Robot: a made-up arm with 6 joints.
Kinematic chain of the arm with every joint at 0, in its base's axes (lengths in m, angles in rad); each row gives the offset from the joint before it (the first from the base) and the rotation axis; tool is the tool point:
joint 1: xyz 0 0 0.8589 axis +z
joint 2: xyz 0.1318 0 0 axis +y
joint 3: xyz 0 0 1.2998 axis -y
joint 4: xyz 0 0 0.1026 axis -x
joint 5: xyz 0.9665 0 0 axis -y
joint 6: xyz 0.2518 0 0 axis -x
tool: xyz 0 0 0
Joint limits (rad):
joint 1: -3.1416..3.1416
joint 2: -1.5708..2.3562
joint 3: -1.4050..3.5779
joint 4: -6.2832..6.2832
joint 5: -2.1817..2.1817
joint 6: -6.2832..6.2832
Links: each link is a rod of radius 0.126 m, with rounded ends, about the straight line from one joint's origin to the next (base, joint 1, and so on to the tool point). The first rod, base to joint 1, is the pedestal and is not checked.
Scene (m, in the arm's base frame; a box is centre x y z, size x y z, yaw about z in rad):
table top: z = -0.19
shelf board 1: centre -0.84 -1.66 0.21 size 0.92 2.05 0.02 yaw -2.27
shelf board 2: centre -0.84 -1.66 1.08 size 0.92 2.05 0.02 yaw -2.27
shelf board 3: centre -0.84 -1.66 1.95 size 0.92 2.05 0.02 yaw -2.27
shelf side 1: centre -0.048 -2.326 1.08 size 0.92 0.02 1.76 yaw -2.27
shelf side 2: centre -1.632 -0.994 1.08 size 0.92 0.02 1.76 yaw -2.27
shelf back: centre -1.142 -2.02 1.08 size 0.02 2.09 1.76 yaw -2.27
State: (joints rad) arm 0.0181 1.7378 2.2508 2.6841 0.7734 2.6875
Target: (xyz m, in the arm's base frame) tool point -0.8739 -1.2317 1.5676
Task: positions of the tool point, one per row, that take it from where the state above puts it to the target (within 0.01 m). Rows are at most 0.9 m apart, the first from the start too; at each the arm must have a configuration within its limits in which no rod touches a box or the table.
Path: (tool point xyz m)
1: 2.0866 0.4157 1.9080
2: 1.4793 0.5399 2.4668
3: 0.7651 0.4410 2.7619
4: 0.1065 0.1435 2.7703
5: -0.3683 -0.2618 2.5208
6: -0.5985 -0.6501 2.0864
7: -0.5999 -0.9058 1.5676
8: -0.7362 -1.0761 1.5811
9: -0.8740 -1.2317 1.5677

